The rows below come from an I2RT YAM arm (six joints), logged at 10 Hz.
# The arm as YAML. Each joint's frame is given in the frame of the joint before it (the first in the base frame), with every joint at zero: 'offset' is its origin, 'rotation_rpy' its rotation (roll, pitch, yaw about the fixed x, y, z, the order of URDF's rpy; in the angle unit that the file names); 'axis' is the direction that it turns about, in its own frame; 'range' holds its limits. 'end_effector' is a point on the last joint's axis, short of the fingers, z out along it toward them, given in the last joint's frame.
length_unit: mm
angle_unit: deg
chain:
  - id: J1
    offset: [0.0, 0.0, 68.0]
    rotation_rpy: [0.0, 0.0, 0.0]
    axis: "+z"
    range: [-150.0, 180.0]
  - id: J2
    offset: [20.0, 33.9, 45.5]
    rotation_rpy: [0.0, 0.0, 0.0]
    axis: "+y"
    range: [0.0, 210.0]
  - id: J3
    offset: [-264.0, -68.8, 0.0]
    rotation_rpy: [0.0, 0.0, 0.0]
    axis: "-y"
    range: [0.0, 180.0]
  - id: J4
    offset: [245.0, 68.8, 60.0]
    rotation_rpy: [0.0, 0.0, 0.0]
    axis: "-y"
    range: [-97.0, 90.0]
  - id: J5
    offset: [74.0, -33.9, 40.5]
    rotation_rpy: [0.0, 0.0, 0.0]
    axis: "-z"
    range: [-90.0, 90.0]
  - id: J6
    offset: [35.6, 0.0, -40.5]
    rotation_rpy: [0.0, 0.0, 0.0]
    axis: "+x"
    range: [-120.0, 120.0]
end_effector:
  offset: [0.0, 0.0, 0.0]
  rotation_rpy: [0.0, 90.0, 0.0]
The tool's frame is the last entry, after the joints.
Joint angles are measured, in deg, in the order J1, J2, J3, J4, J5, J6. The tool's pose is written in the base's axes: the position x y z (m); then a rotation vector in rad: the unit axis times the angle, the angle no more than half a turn. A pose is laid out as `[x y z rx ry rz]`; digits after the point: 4 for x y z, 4 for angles.
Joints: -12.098, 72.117, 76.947, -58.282, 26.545, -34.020
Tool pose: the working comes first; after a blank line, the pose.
Where each joint sits with the arm in this pose, in the base's axes (m; each line is computed from the numbers above, not from the rounded line before):
J1: 0.0000 0.0000 0.0680
J2: 0.0267 0.0290 0.1135
J3: -0.0670 -0.0213 0.3647
J4: 0.1812 -0.0042 0.4452
J5: 0.2490 -0.0534 0.4098
J6: 0.2324 -0.0661 0.3601
the tool: 0.2324 -0.0661 0.3601

[0.2324 -0.0661 0.3601 -0.2944 2.5810 -0.8971]
